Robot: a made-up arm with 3 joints.
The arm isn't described. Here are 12 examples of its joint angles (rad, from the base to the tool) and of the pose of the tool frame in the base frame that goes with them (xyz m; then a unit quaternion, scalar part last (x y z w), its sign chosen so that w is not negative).
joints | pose
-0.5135 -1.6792 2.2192 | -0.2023 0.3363 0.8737 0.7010 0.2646 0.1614 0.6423
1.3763 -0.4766 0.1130 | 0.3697 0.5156 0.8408 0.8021 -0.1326 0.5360 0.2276
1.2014 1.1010 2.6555 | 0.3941 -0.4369 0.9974 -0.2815 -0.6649 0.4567 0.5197
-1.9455 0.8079 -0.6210 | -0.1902 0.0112 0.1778 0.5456 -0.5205 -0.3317 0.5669
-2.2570 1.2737 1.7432 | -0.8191 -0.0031 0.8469 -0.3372 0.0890 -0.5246 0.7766
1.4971 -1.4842 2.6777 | 0.1875 -0.1071 0.8305 0.4002 -0.4236 -0.5235 0.6216
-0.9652 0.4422 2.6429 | 0.0505 0.4951 0.8432 0.5699 -0.3920 0.7161 0.0943
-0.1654 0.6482 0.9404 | 0.0986 0.6238 0.4443 0.3180 0.1258 0.9352 0.0917
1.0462 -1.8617 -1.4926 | 0.0088 -0.1216 1.6279 -0.3936 0.1458 -0.5035 0.7552
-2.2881 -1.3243 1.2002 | -0.4872 -0.5767 1.0380 -0.2615 -0.9119 -0.3024 0.0931
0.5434 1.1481 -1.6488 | 0.2211 -0.4073 0.4466 0.1950 0.9538 0.2246 0.0423
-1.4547 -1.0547 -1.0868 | -0.1527 -0.4154 1.3623 -0.0924 -0.6625 0.2985 0.6807
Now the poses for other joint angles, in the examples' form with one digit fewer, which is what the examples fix.
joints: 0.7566 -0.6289 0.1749
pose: 0.002 0.664 0.943 0.842 0.067 0.534 0.037
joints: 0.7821 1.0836 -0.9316
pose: 0.211 -0.269 0.209 0.315 0.774 0.501 0.224
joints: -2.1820 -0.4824 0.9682
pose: -0.479 -0.557 0.743 -0.221 -0.756 -0.422 0.450
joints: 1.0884 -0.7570 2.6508
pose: 0.267 -0.145 0.736 0.317 -0.531 -0.137 0.774
